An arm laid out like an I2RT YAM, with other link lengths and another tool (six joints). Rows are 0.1 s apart.
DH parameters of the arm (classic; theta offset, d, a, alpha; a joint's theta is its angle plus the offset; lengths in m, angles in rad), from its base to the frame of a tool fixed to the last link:
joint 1: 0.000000 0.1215 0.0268 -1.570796
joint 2: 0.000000 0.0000 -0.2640 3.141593
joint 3: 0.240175 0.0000 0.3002 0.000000
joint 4: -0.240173 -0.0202 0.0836 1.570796
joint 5: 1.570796 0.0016 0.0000 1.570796
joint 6: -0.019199 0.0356 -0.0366 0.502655
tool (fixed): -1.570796 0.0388 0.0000 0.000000
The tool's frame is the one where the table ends.
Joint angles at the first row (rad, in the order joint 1, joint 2, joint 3, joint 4, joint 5, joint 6):
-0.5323 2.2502 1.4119 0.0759 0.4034 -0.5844
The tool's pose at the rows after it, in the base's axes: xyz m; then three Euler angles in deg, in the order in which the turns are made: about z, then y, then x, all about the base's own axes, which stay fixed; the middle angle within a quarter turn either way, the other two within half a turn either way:
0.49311 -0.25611 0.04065 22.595 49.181 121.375
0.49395 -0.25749 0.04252 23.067 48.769 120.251
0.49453 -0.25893 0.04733 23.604 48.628 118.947
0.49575 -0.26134 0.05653 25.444 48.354 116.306
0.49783 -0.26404 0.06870 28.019 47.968 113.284
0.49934 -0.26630 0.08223 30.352 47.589 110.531
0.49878 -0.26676 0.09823 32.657 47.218 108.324
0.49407 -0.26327 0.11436 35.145 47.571 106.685
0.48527 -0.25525 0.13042 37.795 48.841 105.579
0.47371 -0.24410 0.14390 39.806 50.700 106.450
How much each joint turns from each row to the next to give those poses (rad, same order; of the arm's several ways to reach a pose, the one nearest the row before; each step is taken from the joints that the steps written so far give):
-0.0008 -0.0006 0.0009 0.0023 0.0043 -0.0008
0.0008 -0.0009 0.0027 0.0046 0.0146 -0.0015
0.0000 -0.0082 0.0002 0.0055 0.0116 -0.0054
-0.0001 -0.0153 -0.0001 0.0097 0.0174 0.0015
0.0001 -0.0179 0.0052 0.0032 0.0171 0.0099
0.0000 -0.0215 0.0052 -0.0015 0.0152 0.0081
0.0001 -0.0328 -0.0009 -0.0138 0.0095 0.0143
-0.0003 -0.0501 -0.0256 -0.0091 -0.0085 0.0183
0.0002 -0.0682 -0.0500 -0.0043 -0.0284 0.0204
-0.0008 -0.0738 -0.0548 -0.0264 -0.0509 0.0301

